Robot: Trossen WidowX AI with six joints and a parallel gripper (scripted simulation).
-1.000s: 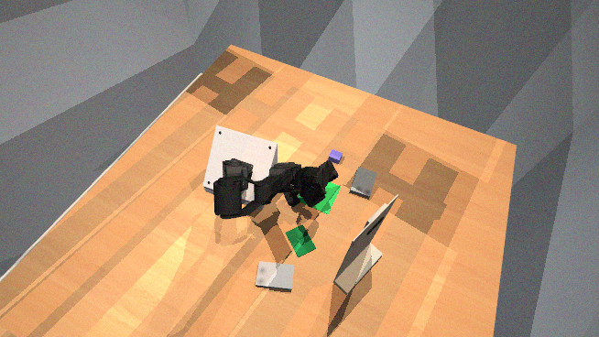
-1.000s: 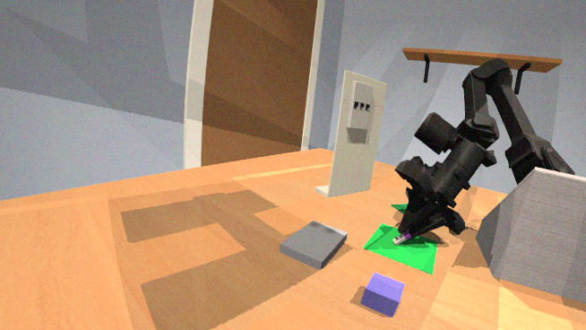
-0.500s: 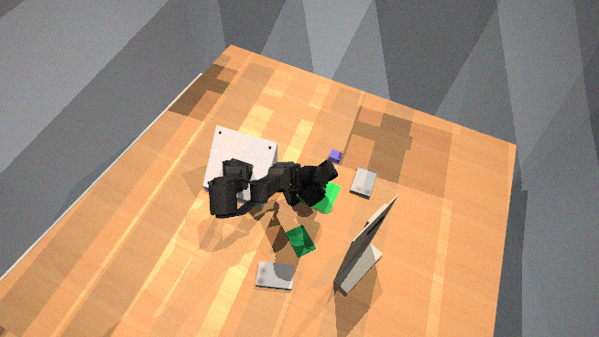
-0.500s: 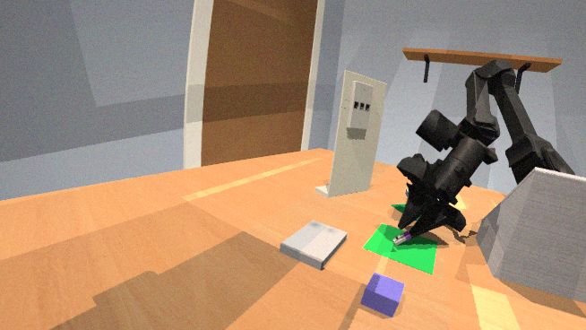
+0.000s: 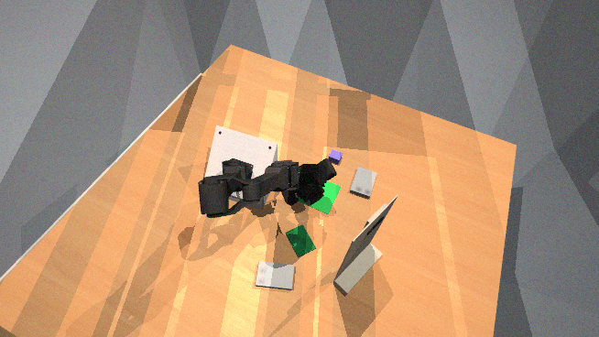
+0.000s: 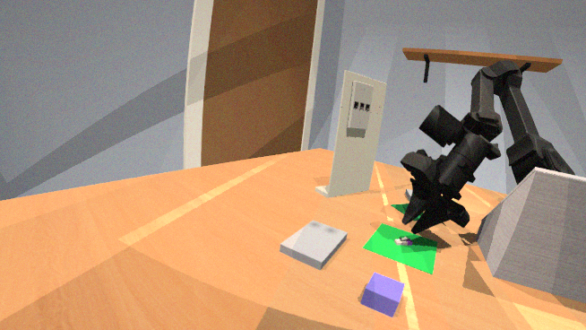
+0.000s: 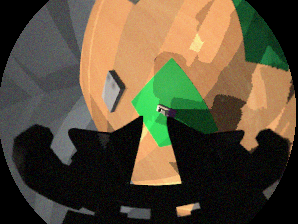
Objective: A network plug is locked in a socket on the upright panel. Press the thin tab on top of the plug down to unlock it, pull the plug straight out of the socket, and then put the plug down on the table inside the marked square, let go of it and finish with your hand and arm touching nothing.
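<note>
The network plug lies 30 mm below my gripper tip. From my gripper tip the other things lie so: bright green square (30 mm below); grey socket panel (190 mm to the right, 180 mm ahead, 110 mm above).
</note>
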